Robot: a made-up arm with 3 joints.
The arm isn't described. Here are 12 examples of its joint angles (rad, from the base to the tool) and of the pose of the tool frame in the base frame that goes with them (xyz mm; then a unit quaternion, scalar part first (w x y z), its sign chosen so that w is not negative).
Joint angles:
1: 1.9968 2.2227 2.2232
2: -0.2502 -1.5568 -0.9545
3: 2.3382 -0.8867 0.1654
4: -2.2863 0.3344 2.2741
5: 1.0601 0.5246 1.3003
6: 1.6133 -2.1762 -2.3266
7: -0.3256 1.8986 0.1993
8: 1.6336 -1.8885 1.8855
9: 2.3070 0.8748 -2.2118
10: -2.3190 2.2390 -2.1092
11: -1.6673 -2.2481 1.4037
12: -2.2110 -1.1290 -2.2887
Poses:
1: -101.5 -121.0 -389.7 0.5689 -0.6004 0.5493 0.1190
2: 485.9 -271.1 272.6 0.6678 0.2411 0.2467 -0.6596
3: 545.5 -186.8 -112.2 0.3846 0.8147 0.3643 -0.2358
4: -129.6 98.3 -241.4 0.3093 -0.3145 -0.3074 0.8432
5: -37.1 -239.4 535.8 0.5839 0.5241 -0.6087 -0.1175
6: 443.2 -4.4 -143.9 0.4598 -0.6955 -0.5483 -0.0648
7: -306.4 99.2 410.3 0.5848 -0.0141 0.0740 0.8077
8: 488.4 -362.5 -36.6 0.7137 -0.1976 0.0222 -0.6717
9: -182.1 -88.4 210.7 0.5107 0.2178 0.1546 0.8172
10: -172.3 220.9 359.9 0.6313 0.5102 -0.5588 0.1701
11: 391.9 439.3 419.0 0.2093 0.6357 0.6974 0.2564
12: 431.5 -48.3 37.4 0.5921 -0.0938 0.1474 -0.7867
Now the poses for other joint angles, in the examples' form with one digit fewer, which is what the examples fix.
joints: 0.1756 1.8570 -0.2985
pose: -309 8 333 0.601 -0.067 0.019 0.797
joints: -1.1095 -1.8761 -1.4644
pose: 427 -134 422 0.658 0.227 0.020 -0.718
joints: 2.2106 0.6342 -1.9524
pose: -79 -128 302 0.470 0.360 0.197 0.782
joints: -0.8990 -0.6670 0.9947
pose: 421 399 270 0.680 -0.501 -0.531 -0.063
